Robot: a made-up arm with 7 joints.
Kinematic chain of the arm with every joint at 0, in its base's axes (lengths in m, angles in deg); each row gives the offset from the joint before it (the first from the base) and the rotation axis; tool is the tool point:
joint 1: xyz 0 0 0.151 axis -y
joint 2: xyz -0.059 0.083 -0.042 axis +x
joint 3: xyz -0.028 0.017 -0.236 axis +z
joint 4: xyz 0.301 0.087 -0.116 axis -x
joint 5: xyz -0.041 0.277 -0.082 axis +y
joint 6: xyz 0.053 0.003 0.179 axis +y
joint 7: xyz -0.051 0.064 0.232 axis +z
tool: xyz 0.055 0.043 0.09
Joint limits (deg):
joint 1: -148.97..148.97
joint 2: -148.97..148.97
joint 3: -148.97..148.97
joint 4: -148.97..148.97
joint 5: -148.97..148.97
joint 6: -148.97..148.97
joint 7: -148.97..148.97
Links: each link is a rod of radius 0.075 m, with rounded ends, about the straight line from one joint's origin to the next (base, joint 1, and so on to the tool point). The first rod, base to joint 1, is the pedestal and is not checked.
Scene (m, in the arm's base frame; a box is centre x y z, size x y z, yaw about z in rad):
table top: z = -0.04
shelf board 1: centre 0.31 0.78 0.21 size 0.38 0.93 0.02 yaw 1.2
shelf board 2: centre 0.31 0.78 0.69 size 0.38 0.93 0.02 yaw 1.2
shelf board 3: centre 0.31 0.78 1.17 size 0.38 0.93 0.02 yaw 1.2
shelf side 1: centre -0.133 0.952 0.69 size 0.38 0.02 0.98 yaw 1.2
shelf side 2: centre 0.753 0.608 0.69 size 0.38 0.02 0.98 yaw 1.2
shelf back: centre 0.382 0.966 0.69 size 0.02 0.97 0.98 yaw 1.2
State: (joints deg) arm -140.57 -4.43 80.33 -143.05 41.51 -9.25 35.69
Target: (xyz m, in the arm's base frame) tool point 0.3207 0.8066 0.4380
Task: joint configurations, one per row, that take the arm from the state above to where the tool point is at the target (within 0.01 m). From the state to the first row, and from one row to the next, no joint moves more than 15 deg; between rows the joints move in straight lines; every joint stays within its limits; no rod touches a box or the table.
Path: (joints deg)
1: -142.25 -7.72 94.06 -136.43 37.46 -17.96 24.68
2: -143.93 -11.02 107.79 -129.81 33.41 -26.66 13.67
3: -145.61 -14.31 121.51 -123.19 29.36 -35.37 2.66
4: -147.29 -17.61 135.24 -116.58 25.30 -44.07 -8.35
5: -148.97 -20.90 148.97 -109.96 21.25 -52.78 -19.36
6: -144.95 -16.64 141.10 -111.87 31.02 -40.61 -8.69
7: -140.94 -12.37 133.24 -113.79 40.79 -28.44 1.98
8: -136.92 -8.11 125.37 -115.71 50.56 -16.26 12.66
9: -132.91 -3.84 117.50 -117.62 60.33 -4.09 23.33
10: -128.89 0.42 109.64 -119.54 70.09 8.08 34.00
11: -138.93 0.88 119.83 -124.91 69.29 9.05 32.87
12: -148.97 1.34 130.02 -130.28 68.50 10.03 31.74

